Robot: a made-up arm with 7 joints. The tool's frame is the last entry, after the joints.
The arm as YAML. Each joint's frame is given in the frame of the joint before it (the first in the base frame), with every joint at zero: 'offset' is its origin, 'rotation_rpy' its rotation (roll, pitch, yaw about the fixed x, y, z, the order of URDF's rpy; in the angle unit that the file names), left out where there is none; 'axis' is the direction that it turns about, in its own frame. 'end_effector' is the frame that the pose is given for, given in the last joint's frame.
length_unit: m
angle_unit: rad
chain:
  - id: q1
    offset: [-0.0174, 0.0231, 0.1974]
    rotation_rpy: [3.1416, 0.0, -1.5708]
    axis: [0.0, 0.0, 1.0]
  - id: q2
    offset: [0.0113, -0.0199, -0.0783]
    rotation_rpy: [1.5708, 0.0, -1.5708]
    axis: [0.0, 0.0, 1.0]
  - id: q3
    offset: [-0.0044, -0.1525, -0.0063]
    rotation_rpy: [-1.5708, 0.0, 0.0]
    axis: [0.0, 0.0, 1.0]
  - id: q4
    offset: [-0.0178, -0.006, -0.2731]
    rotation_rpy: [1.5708, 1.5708, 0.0]
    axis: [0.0, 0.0, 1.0]
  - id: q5
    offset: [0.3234, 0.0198, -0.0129]
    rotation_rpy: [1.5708, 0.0, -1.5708]
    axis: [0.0, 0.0, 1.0]
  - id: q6
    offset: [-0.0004, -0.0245, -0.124]
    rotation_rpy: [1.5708, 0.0, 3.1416]
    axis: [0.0, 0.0, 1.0]
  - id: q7
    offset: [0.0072, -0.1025, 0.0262]
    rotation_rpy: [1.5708, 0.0, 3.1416]
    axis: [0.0, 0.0, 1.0]
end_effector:
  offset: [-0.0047, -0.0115, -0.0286]
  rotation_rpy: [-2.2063, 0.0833, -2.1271]
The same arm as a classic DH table. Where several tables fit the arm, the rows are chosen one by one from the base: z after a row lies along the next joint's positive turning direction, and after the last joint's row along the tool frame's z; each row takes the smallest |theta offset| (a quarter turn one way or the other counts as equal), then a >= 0, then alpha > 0; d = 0 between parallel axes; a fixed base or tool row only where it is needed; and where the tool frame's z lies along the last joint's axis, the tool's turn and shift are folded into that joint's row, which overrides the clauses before.
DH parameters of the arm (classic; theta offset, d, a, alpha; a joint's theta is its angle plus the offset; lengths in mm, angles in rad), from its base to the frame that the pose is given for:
base (fixed): -0.9252 0 -28.9 3.1416
q1: -0.9252 -275.7 19.9 1.5708
q2: 0 -17.6 -4.4 -1.5708
q3: 0 -425.6 -17.8 1.5708
q4: 0 -6.9 19.8 -1.5708
q5: 0 -447.4 0.4 1.5708
q6: 0 1.7 7.2 -1.5708
q7: 1.0758 -130.1 12.4 -2.2037
tool (fixed): 0.1034 1.6 0 0

